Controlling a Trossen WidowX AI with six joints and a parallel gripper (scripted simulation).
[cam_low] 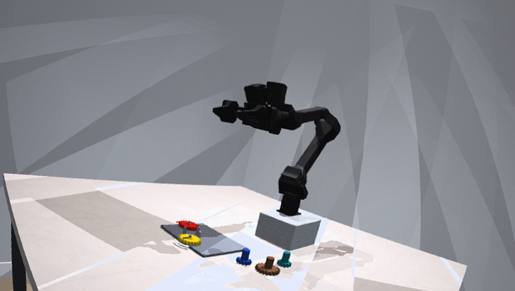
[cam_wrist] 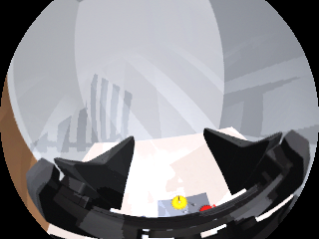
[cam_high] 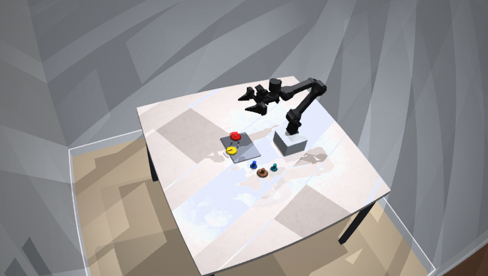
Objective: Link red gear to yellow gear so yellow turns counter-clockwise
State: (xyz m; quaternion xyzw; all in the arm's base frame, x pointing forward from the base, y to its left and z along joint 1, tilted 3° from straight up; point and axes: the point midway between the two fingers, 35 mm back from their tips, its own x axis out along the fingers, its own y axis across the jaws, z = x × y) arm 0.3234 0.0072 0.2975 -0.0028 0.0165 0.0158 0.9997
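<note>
My gripper tip is 70 mm past the blue gear, 120 mm to the right of it and 350 mm above it. Also, from my gripper tip: red gear (60 mm behind, 130 mm to the right, 350 mm below); then yellow gear (10 mm ahead, 30 mm to the right, 350 mm below); then grey board (50 mm behind, 50 mm to the right, 360 mm below).
</note>
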